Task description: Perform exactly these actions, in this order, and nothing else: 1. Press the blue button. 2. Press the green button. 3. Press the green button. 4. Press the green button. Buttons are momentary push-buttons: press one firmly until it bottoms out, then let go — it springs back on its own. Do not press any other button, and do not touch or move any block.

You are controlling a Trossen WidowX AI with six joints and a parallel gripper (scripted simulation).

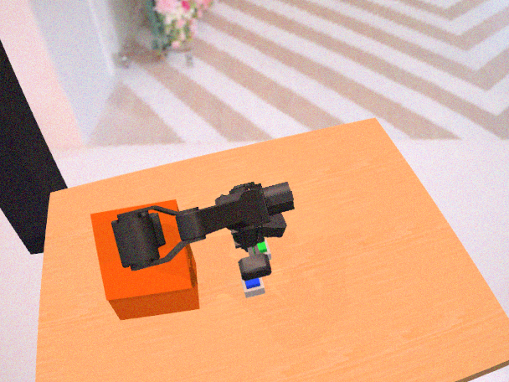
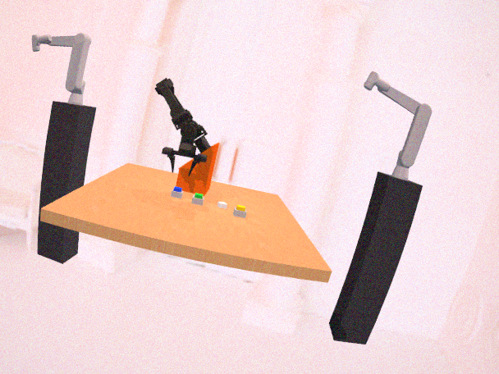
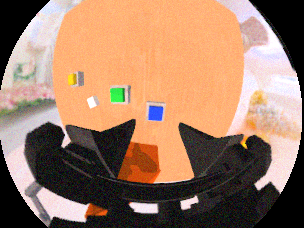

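My gripper tip is 1 cm past the blue button and 6 cm above it. From my gripper tip the other things lie so: green button (2 cm ahead, 10 cm to the left, 6 cm below); then yellow button (5 cm ahead, 28 cm to the left, 6 cm below); then small white block (2 cm behind, 20 cm to the left, 9 cm below).
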